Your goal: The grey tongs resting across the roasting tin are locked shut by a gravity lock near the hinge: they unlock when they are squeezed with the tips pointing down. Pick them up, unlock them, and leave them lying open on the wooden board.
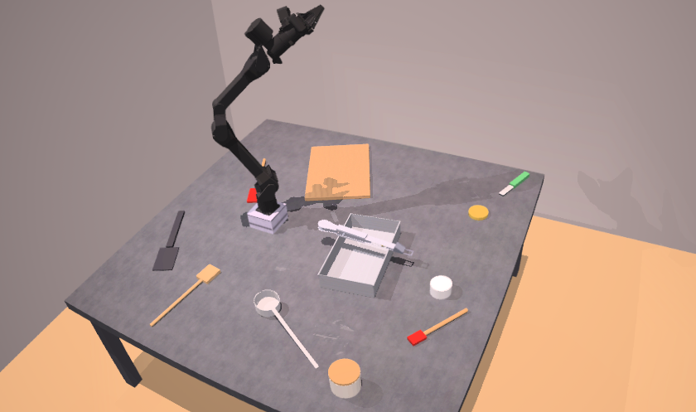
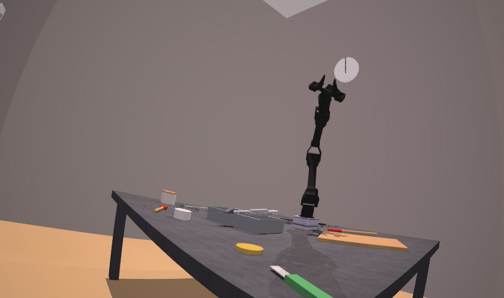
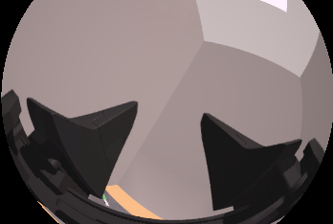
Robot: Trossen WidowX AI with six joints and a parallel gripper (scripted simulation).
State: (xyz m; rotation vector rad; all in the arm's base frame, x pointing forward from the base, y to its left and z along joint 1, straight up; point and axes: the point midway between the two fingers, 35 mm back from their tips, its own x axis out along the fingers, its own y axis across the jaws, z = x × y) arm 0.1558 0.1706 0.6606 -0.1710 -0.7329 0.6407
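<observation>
Right now my gripper tip is 710 mm above the roasting tin, 210 mm to the left of it and 210 mm short of it. Also, from my gripper tip: yellow disc (730 mm below, 460 mm ahead, 180 mm to the left); wooden board (730 mm below, 180 mm to the left, 130 mm behind); red-headed spatula (740 mm below, 360 mm behind, 40 mm to the right).
</observation>
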